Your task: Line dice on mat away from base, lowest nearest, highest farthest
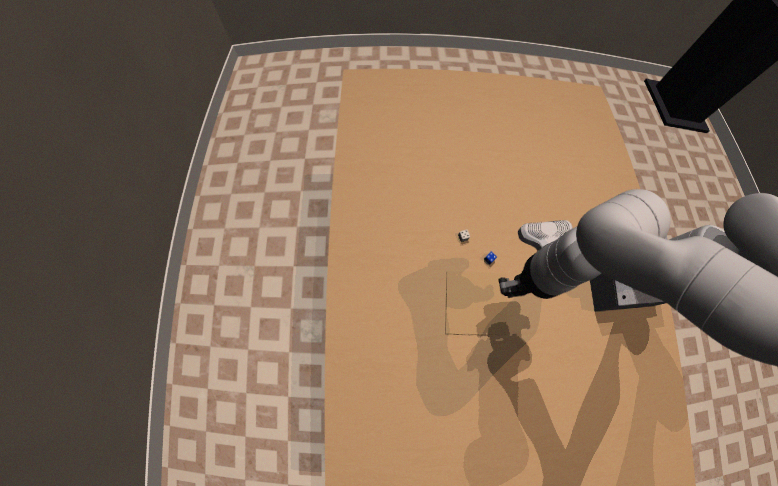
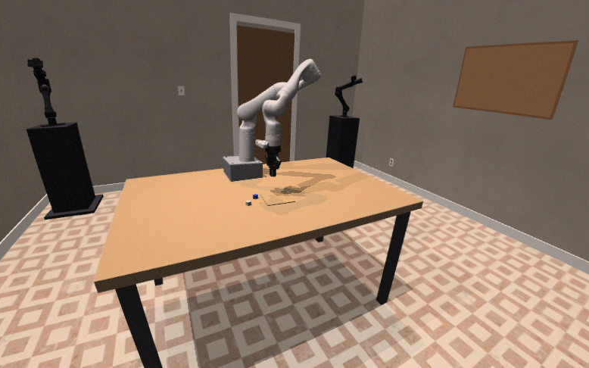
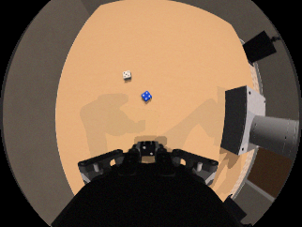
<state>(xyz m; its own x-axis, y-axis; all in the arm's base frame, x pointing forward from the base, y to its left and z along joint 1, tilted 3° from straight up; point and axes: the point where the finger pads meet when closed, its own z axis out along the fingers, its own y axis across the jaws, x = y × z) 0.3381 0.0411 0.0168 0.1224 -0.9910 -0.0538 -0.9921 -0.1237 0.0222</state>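
The mat is 120 mm below my hand and 50 mm ahead of it. From my hand the other things lie so: blue die (110 mm below, 100 mm to the right, 20 mm ahead); black die (10 mm below); white die (150 mm to the right, 110 mm below, 70 mm ahead).
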